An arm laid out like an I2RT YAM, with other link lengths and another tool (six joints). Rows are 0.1 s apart.
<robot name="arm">
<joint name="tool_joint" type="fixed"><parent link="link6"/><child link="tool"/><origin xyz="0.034 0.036 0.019" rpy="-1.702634 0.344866 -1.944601"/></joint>
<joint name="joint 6" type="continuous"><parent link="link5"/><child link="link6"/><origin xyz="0.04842 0 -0.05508" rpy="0 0 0"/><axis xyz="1 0 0"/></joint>
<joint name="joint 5" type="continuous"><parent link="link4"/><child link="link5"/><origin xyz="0.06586 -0.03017 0.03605" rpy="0 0 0"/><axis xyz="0 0 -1"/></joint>
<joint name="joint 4" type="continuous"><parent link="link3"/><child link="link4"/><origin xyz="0.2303 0.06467 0.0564" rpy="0 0 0"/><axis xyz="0 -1 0"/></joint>
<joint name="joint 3" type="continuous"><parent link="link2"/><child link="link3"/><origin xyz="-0.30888 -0.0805 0" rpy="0 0 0"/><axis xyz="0 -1 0"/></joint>
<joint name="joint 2" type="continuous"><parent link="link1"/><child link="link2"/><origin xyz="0.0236 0.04 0.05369" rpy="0 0 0"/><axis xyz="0 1 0"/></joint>
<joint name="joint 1" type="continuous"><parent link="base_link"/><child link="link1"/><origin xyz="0 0 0.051" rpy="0 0 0"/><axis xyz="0 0 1"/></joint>
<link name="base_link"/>
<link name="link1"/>
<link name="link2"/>
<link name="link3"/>
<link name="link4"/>
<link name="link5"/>
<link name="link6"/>
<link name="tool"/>
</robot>
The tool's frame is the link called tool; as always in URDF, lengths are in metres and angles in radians. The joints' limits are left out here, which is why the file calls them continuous.
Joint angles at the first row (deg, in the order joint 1, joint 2, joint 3, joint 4, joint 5, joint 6):
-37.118, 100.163, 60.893, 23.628, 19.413, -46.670
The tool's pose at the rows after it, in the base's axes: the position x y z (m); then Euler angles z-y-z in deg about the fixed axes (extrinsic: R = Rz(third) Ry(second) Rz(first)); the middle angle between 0 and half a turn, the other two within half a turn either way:
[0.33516, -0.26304, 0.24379, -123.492, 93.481, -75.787]
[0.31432, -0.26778, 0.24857, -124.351, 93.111, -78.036]
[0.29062, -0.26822, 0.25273, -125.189, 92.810, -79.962]
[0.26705, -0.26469, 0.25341, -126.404, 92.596, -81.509]
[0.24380, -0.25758, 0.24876, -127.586, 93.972, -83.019]
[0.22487, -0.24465, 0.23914, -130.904, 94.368, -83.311]
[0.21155, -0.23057, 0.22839, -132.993, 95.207, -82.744]
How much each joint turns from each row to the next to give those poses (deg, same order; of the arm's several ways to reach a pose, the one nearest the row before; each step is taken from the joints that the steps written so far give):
-1.397, -2.236, -0.309, -1.425, 0.015, -0.096
-2.244, -2.712, -1.797, -0.825, 0.193, -0.941
-2.299, -3.470, -2.565, -0.842, -0.181, -0.984
-2.079, -3.647, -3.178, -0.595, -0.283, -1.289
-1.956, -3.587, -3.340, -1.959, -0.455, -0.293
-0.719, -3.509, -4.103, -0.795, 0.101, -2.686
-0.113, -2.875, -3.863, -0.416, -0.413, -1.509

